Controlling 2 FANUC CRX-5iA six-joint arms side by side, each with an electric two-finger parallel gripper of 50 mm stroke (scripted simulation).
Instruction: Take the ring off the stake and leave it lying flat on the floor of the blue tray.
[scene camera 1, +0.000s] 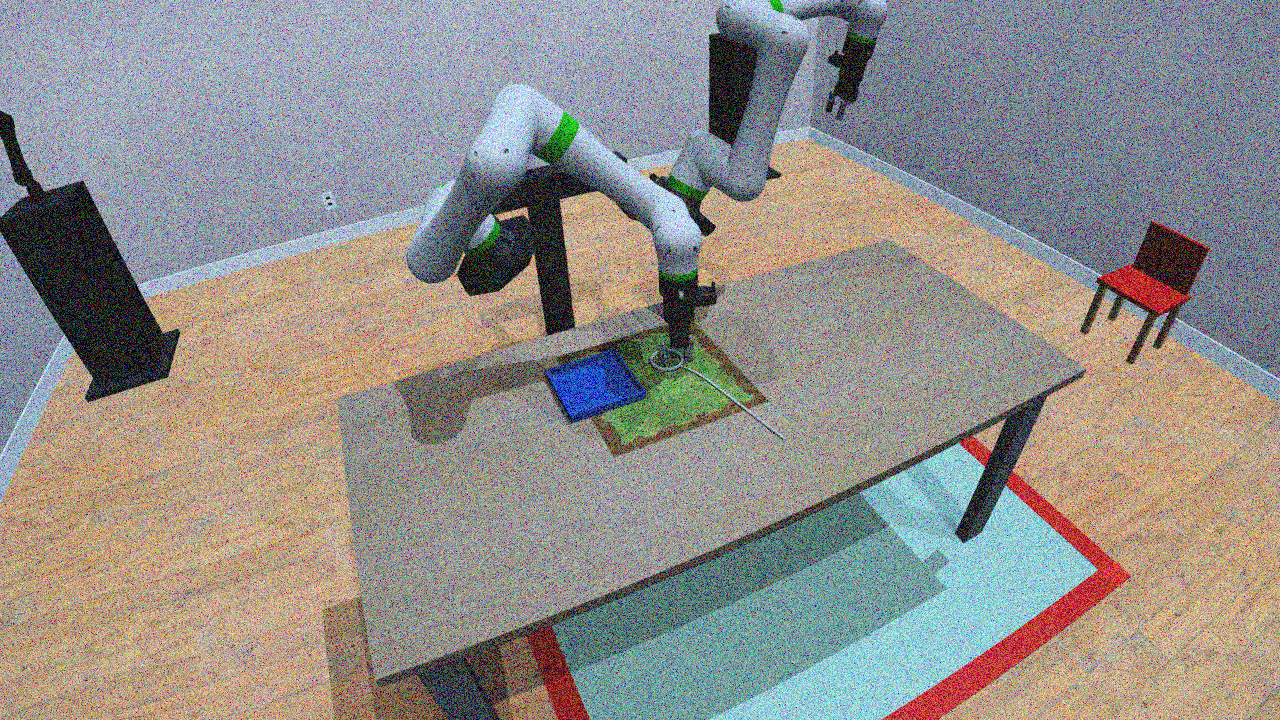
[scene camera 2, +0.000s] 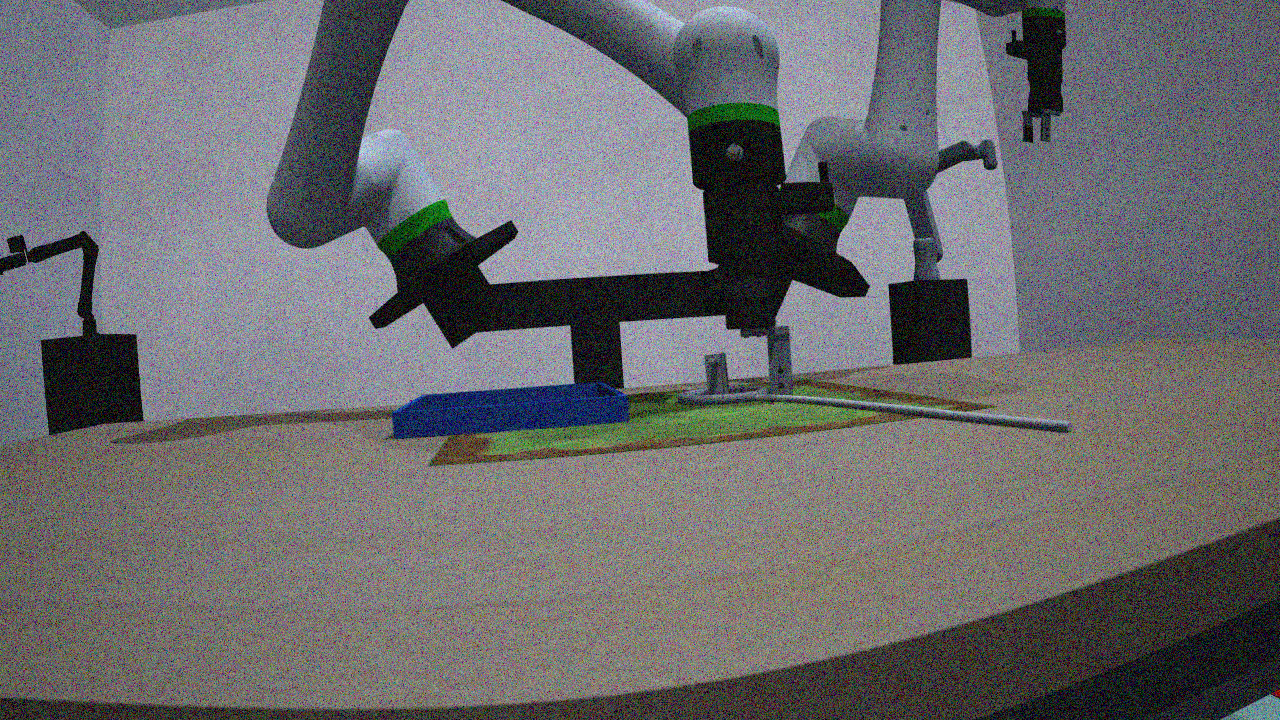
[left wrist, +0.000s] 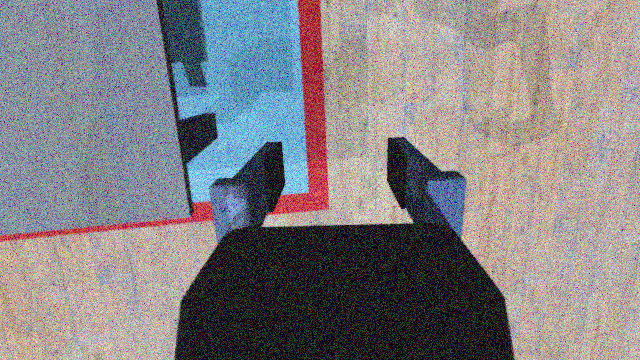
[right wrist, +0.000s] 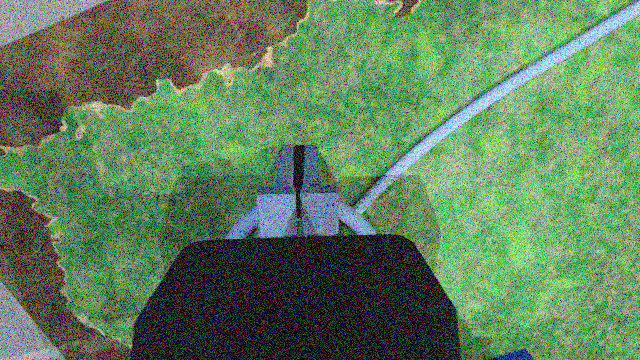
I see my left gripper (scene camera 2: 1036, 141), my right gripper (scene camera 2: 781, 394) and a blue tray (scene camera 2: 567, 405).
The blue tray shows as well in scene camera 1 (scene camera 1: 596, 384). My left gripper also shows in scene camera 1 (scene camera 1: 833, 115) and in the left wrist view (left wrist: 335, 161). My right gripper is seen too in scene camera 1 (scene camera 1: 688, 358) and in the right wrist view (right wrist: 299, 167). The left wrist view misses the blue tray: it is out of frame.
